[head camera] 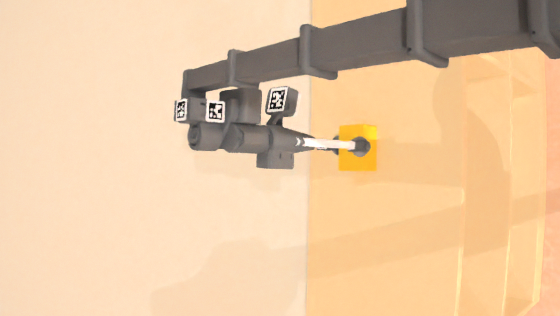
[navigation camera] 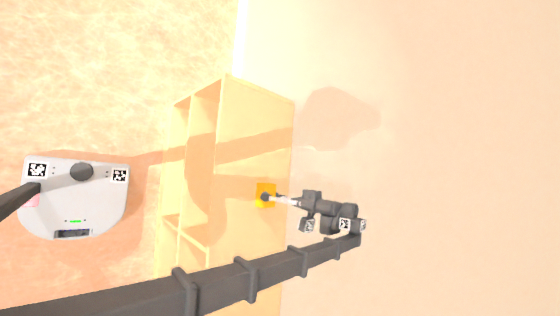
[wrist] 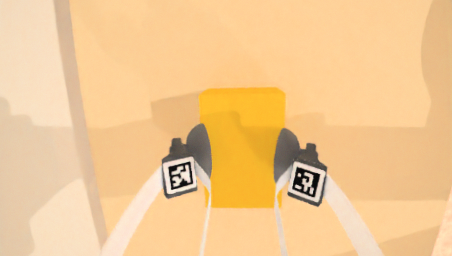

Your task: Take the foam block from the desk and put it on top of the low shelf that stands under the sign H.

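Where they show: gripper, between the fingertips: point(head camera: 354, 146) point(navigation camera: 267, 196); robot's base, origin of its link: point(navigation camera: 82, 170).
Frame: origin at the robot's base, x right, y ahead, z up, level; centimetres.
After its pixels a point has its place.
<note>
The foam block point(head camera: 357, 163) @[x 53.6, y 1.2, z 65.5 cm] point(navigation camera: 270, 187) @[x 55.4, y 1.4, z 65.5 cm] point(wrist: 242, 107) is a yellow-orange box. My gripper point(head camera: 349, 145) @[x 55.5, y -2.1, z 64.3 cm] point(navigation camera: 272, 196) @[x 55.5, y -2.1, z 64.3 cm] point(wrist: 242, 145) @[x 55.5, y -2.1, z 64.3 cm] is shut on it, with one dark fingertip pressed to each side. The block is over the top board of the low wooden shelf point(head camera: 390, 280) @[x 47.5, y 23.7, z 61.0 cm] point(navigation camera: 255, 110) @[x 48.0, y 30.2, z 61.0 cm] point(wrist: 150, 40), near its wall-side edge. Whether its underside touches the board is hidden. The sign H and the desk do not show in these views.
The pale wall point(head camera: 100, 200) @[x 74.8, y 9.1, z 107.3 cm] point(navigation camera: 450, 150) @[x 74.5, y 17.3, z 119.3 cm] runs along the shelf's back edge. My telescoping arm point(head camera: 360, 50) @[x 26.6, y -9.2, z 100.0 cm] point(navigation camera: 225, 277) @[x 16.3, y -8.4, z 99.9 cm] reaches across above the shelf. My grey base point(navigation camera: 75, 200) @[x -0.7, y -10.9, z 16.0 cm] stands on the floor in front of the shelf's open compartments.
</note>
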